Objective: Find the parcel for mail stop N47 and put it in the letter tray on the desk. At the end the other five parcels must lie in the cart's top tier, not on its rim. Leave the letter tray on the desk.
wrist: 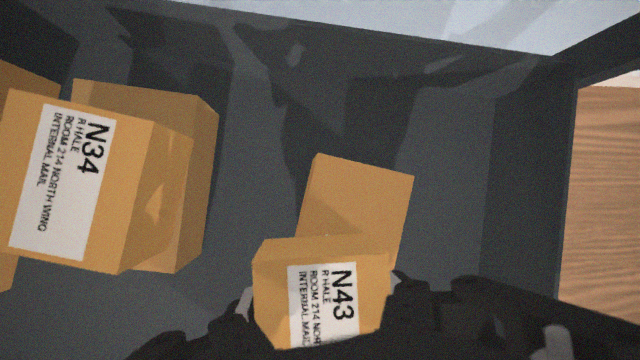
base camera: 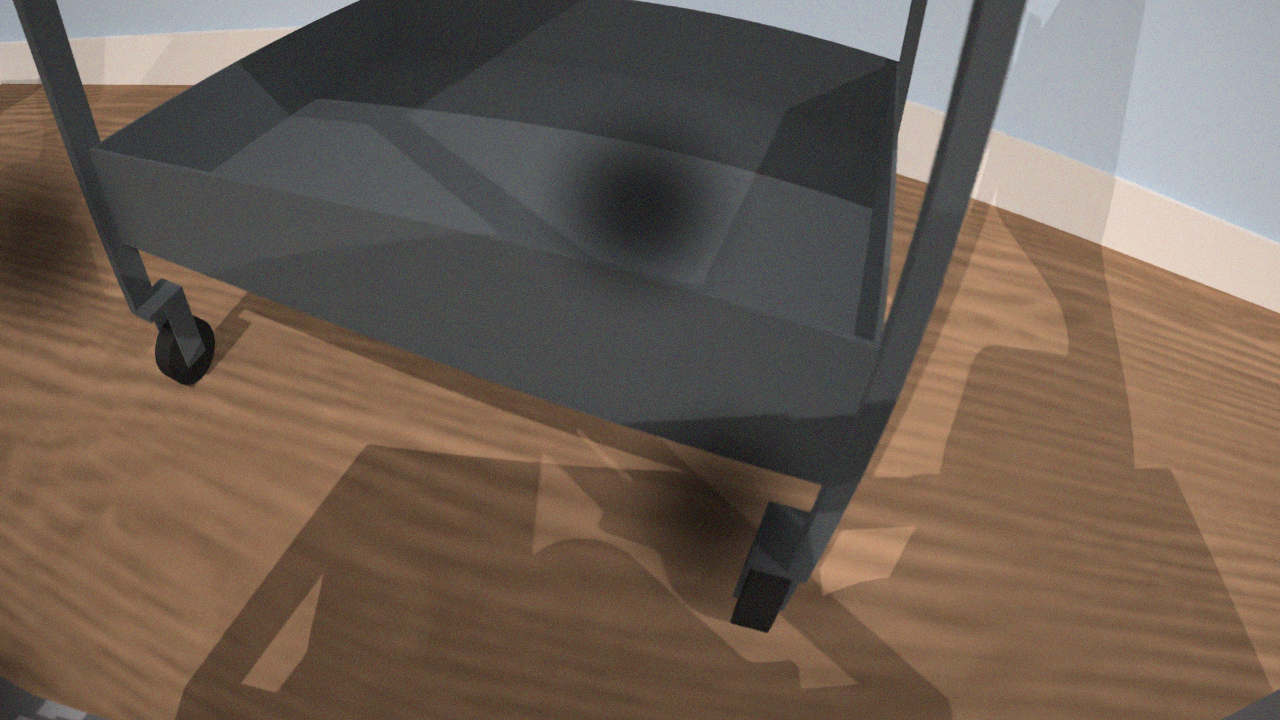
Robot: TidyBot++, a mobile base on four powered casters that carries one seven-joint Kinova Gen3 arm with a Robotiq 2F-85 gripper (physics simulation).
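Frame: origin at the arm's base, x back, y right, z up, level; metres.
Seen in the pictures: gripper, fingertip midpoint: point(wrist: 318, 294).
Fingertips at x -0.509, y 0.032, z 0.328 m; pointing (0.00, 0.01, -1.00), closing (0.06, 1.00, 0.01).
A point is followed by its place in that frame.
My gripper point(wrist: 318, 294) {x -0.509, y 0.032, z 0.328 m} is shut on the parcel labelled N43 point(wrist: 322, 305) {x -0.518, y 0.033, z 0.368 m}, one finger against each side, in the wrist view. A parcel with no readable label point(wrist: 357, 195) {x -0.550, y 0.063, z 0.318 m} lies just behind it. At the left, the parcel labelled N34 point(wrist: 62, 180) {x -0.582, y -0.046, z 0.366 m} rests on or against another parcel point(wrist: 202, 150) {x -0.593, y -0.014, z 0.295 m} whose label is hidden. Part of a further parcel point(wrist: 25, 77) {x -0.652, y -0.098, z 0.294 m} shows at the left edge. These are inside the cart's top tier point(wrist: 525, 175) {x -0.539, y 0.163, z 0.304 m}. No N47 label is readable. The letter tray and desk do not show in either view.
The base camera shows the cart's lower tier point(base camera: 501, 295) {x -0.322, y -0.046, z -0.221 m}, a corner post point(base camera: 953, 179) {x -0.269, y 0.076, z -0.127 m} and casters point(base camera: 185, 349) {x -0.421, y -0.311, z -0.361 m} on the wooden floor point(base camera: 116, 537) {x -0.281, y -0.322, z -0.397 m} point(wrist: 605, 200) {x -0.331, y 0.855, z -0.396 m}. A pale blue wall point(base camera: 1208, 107) {x -0.724, y 0.639, z -0.184 m} point(wrist: 400, 15) {x -0.813, y 0.280, z -0.102 m} stands behind the cart.
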